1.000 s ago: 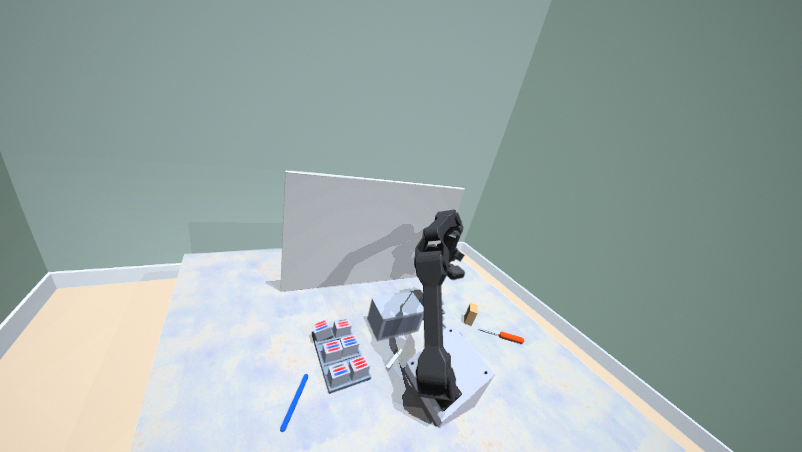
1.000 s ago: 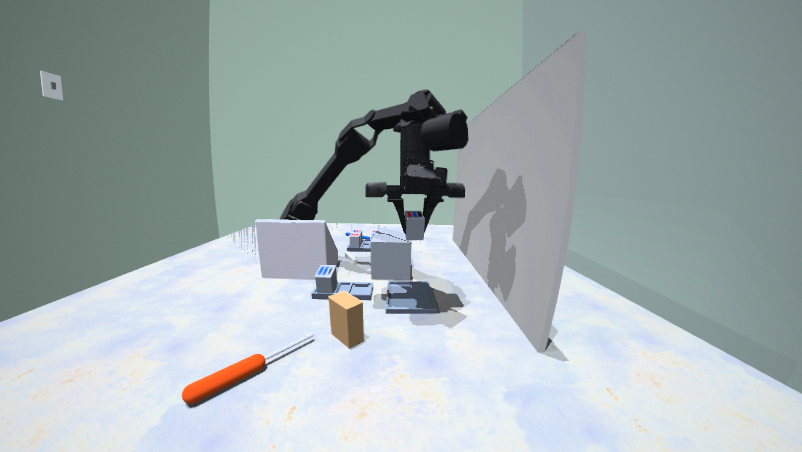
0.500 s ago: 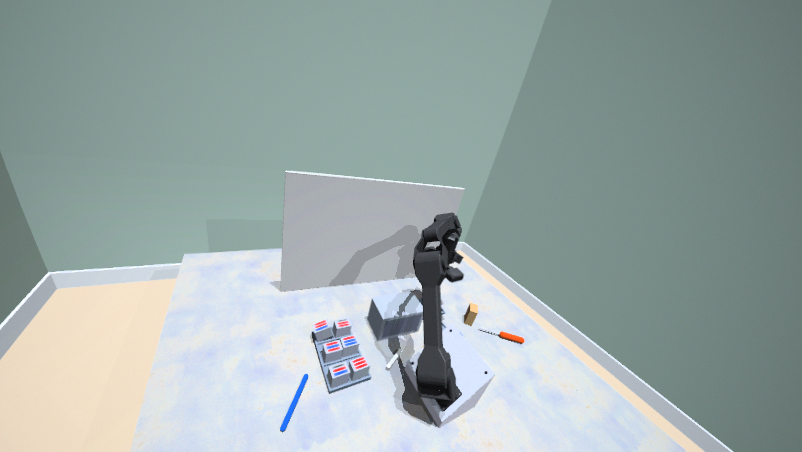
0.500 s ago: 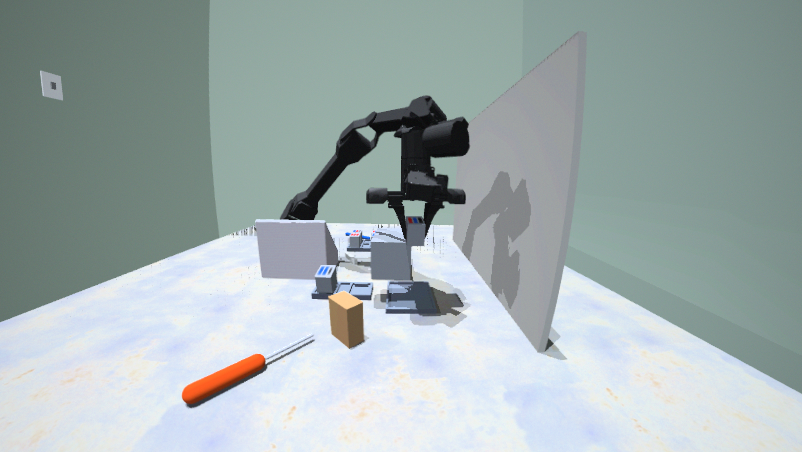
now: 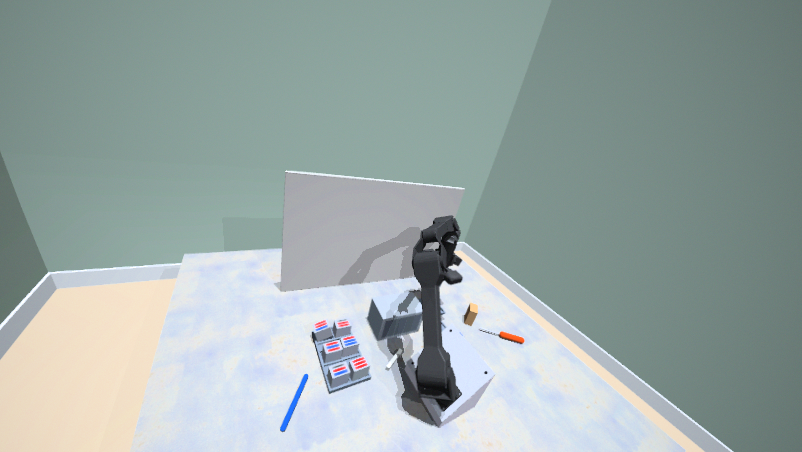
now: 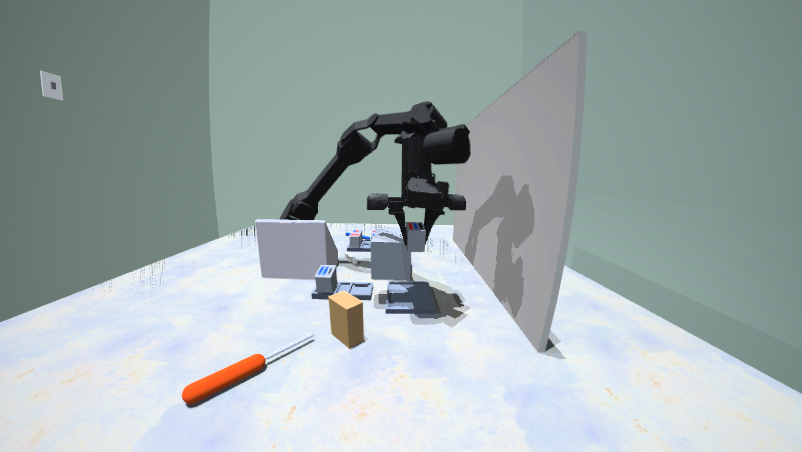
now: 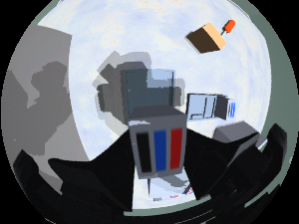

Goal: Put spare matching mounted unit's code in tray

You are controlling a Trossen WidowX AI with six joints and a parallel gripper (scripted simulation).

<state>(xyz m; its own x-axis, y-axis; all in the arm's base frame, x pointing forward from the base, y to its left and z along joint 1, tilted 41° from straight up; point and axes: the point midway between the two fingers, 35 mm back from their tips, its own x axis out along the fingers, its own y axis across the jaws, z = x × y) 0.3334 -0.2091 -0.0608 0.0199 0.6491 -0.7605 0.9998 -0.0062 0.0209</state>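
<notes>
My gripper tip is now 10 mm past the tray, 10 mm to the right of it and 120 mm above it. From my gripper tip the other things lie so: grey mounted unit 40 mm behind, 190 mm to the left, 70 mm below; then low rack 150 mm behind, 30 mm to the left, 110 mm below; then tan block 120 mm behind, 130 mm to the right, 90 mm below.
</notes>
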